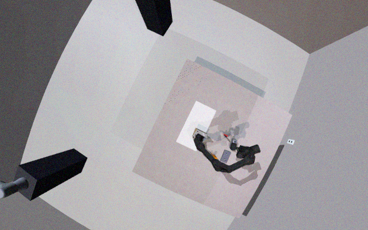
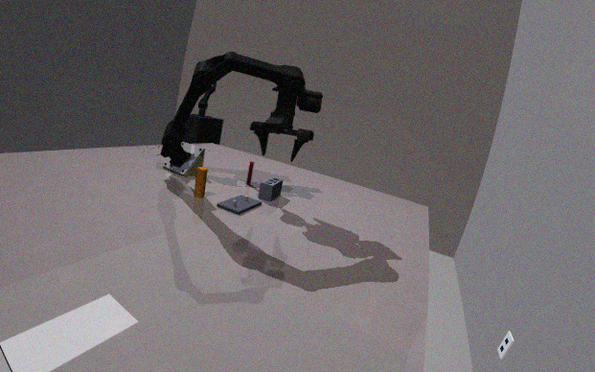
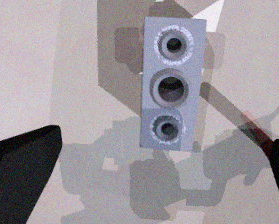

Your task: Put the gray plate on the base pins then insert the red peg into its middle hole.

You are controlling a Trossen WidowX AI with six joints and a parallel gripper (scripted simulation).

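Right now my gripper tip is 9 cm above the gray plate. The rest, counted from my gripper tip: orange cylinder 11 cm behind, 20 cm to the right, 8 cm below; then red peg 12 cm behind, 4 cm to the left, 8 cm below; then base 15 cm to the right, 11 cm below.
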